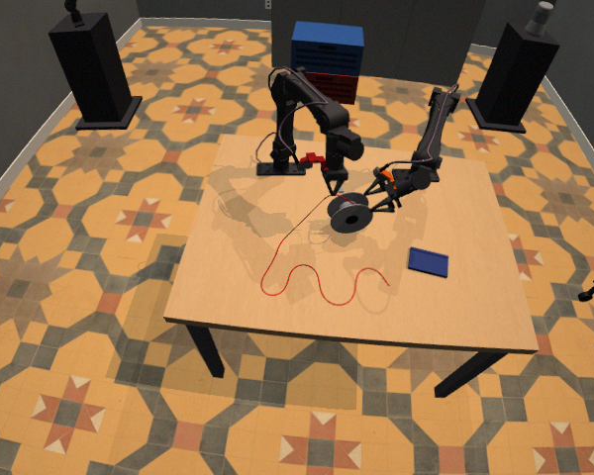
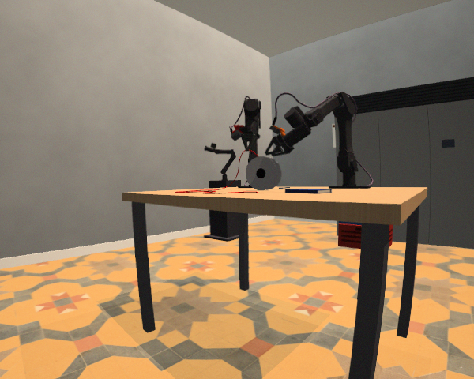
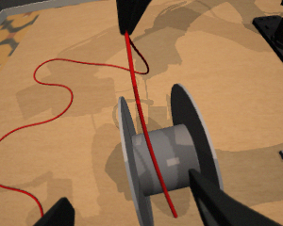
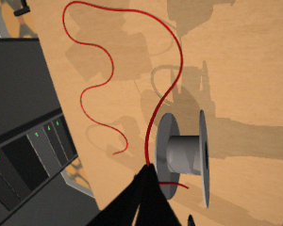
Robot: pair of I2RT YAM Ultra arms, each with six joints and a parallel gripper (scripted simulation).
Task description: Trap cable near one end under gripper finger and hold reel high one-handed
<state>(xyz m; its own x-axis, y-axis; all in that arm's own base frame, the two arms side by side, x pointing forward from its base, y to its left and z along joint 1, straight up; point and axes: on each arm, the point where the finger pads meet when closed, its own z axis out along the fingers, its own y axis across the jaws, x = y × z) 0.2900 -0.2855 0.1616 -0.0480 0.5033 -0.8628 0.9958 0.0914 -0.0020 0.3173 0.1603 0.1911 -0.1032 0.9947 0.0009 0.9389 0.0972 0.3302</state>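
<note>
Now: the grey reel 12 cm below my right hand, 7 cm to the left of it and 2 cm behind it. Round my right hand: grey wrench 25 cm behind, 19 cm below, 6 cm to the left.
The grey reel lies 9 cm below my left hand, 5 cm to the right of it and 2 cm behind it. Also, from my left hand: grey wrench: 25 cm behind, 16 cm below, 7 cm to the right.
</note>
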